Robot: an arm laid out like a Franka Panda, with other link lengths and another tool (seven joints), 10 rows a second.
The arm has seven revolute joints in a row. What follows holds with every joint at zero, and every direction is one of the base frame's. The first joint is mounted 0.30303 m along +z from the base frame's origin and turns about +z. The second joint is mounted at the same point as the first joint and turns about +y. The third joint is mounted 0.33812 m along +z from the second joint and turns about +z. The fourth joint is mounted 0.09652 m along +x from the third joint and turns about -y. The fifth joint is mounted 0.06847 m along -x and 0.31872 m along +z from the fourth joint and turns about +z. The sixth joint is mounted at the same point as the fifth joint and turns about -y. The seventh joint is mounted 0.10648 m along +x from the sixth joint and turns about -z. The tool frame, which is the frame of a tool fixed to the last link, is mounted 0.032 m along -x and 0.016 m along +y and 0.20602 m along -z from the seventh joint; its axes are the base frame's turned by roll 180, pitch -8.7 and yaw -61.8 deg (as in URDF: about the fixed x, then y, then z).
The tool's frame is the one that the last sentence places.
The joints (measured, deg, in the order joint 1, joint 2, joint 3, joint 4, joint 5, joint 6, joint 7), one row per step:
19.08, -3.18, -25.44, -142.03, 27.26, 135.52, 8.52
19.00, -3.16, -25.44, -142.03, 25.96, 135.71, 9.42
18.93, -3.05, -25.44, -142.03, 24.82, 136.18, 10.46
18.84, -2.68, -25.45, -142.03, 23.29, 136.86, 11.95
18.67, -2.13, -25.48, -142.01, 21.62, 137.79, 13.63
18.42, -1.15, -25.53, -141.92, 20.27, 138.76, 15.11
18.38, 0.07, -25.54, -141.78, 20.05, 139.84, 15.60
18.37, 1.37, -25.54, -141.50, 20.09, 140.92, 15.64
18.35, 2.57, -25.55, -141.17, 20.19, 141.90, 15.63
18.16, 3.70, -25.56, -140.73, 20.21, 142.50, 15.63
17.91, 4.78, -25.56, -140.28, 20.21, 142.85, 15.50
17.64, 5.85, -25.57, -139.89, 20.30, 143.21, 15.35
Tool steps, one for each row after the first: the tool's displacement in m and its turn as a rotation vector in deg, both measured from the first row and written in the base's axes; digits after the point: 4 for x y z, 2 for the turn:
-0.0001, -0.0022, -0.0008, -0.91, 0.23, 0.00
0.0009, -0.0046, -0.0018, -1.85, 0.33, -0.34
0.0023, -0.0080, -0.0046, -3.20, 0.63, -0.89
0.0046, -0.0126, -0.0083, -4.77, 0.89, -1.68
0.0071, -0.0179, -0.0143, -6.28, 1.34, -2.59
0.0104, -0.0208, -0.0210, -7.22, 1.53, -3.19
0.0144, -0.0234, -0.0274, -8.05, 1.52, -3.50
0.0184, -0.0260, -0.0330, -8.79, 1.43, -3.80
0.0219, -0.0294, -0.0379, -9.43, 1.53, -4.11
0.0246, -0.0328, -0.0429, -9.97, 1.77, -4.27
0.0268, -0.0365, -0.0481, -10.45, 2.04, -4.50

